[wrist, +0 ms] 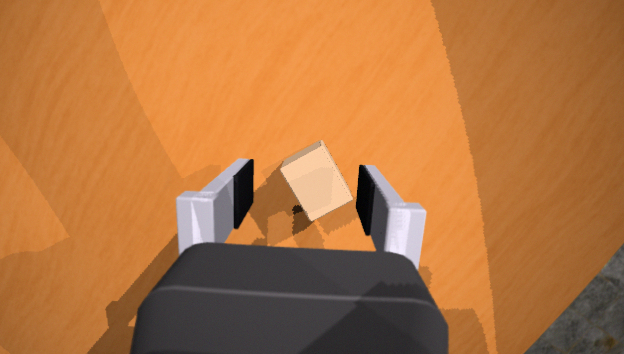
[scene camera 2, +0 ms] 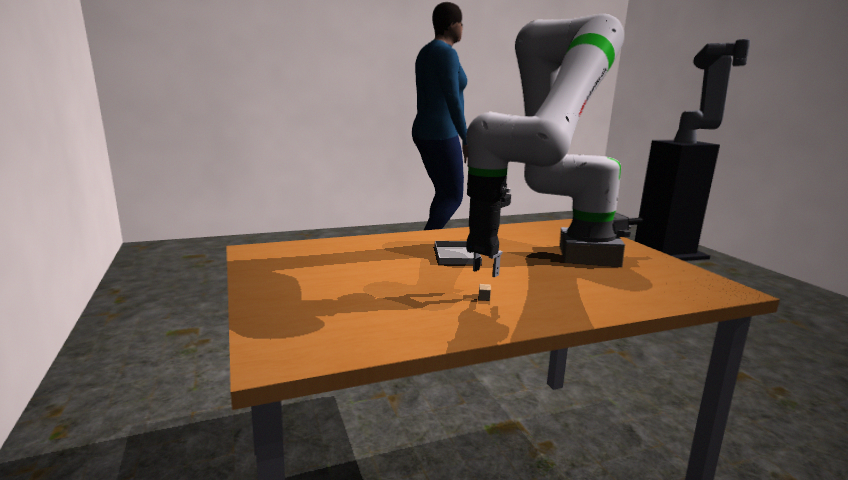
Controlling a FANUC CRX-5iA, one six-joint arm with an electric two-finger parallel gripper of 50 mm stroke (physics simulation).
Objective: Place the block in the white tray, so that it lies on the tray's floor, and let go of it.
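Pixels of known places: gripper, fingertip midpoint: (wrist: 305,183) (scene camera 2: 485,273); arm's base, link origin: (scene camera 2: 591,235).
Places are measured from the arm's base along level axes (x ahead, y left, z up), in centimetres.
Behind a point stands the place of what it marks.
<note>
A small light wooden block (scene camera 2: 484,292) @[z -4.9, x 46.4, y 25.8 cm] (wrist: 317,183) @[z -4.1, x 45.5, y 24.1 cm] rests on the table. In the wrist view it appears between the two fingertips and turned at an angle to them. My gripper (scene camera 2: 486,267) @[z -0.8, x 45.2, y 23.0 cm] (wrist: 305,183) @[z -0.8, x 45.2, y 23.0 cm] is open and empty, pointing down, with its fingertips a little above the block. The white tray (scene camera 2: 457,261) @[z -6.2, x 44.5, y -0.7 cm] with dark outer walls stands on the table behind the block in the scene view. The gripper partly hides the tray's right side there. The tray does not show in the wrist view.
The wooden table (scene camera 2: 279,368) @[z -7.1, x 96.4, y 47.0 cm] (wrist: 310,75) @[z -7.1, x 40.9, y 19.8 cm] carries the arm's grey base block (scene camera 2: 592,252) @[z -3.0, x 3.9, y 7.5 cm] at its back right. A person (scene camera 2: 441,95) stands behind the table. A second, dark arm (scene camera 2: 715,89) stands on a black pedestal (scene camera 2: 675,196) beyond the table at the right.
</note>
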